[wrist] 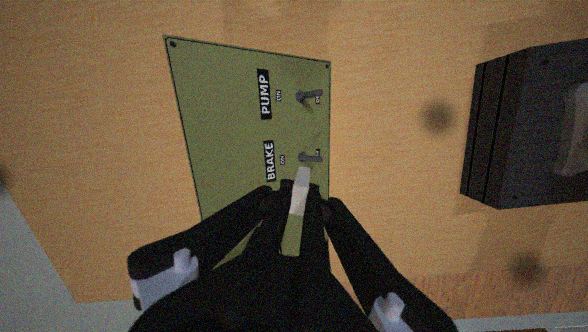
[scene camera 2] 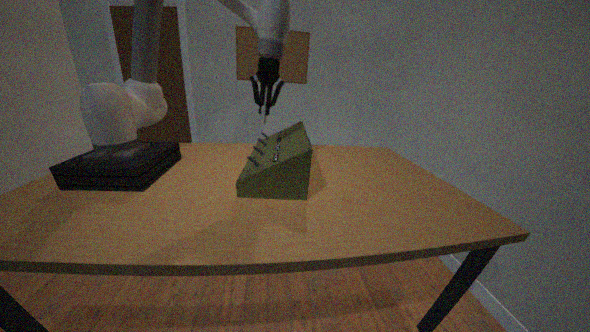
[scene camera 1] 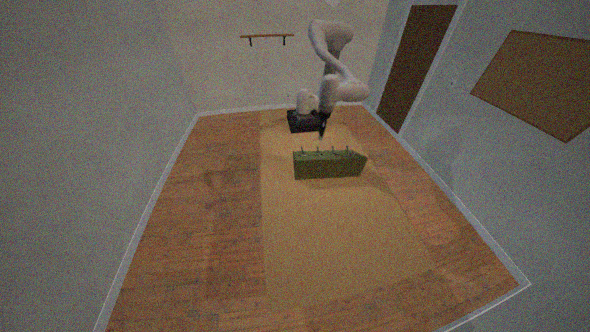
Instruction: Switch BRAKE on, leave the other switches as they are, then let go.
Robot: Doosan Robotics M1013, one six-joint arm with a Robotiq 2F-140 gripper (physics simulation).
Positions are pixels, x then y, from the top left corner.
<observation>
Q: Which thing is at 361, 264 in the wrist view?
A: The gripper.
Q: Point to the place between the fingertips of the gripper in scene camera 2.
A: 262, 123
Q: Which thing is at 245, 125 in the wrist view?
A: A sloped switch box.
</observation>
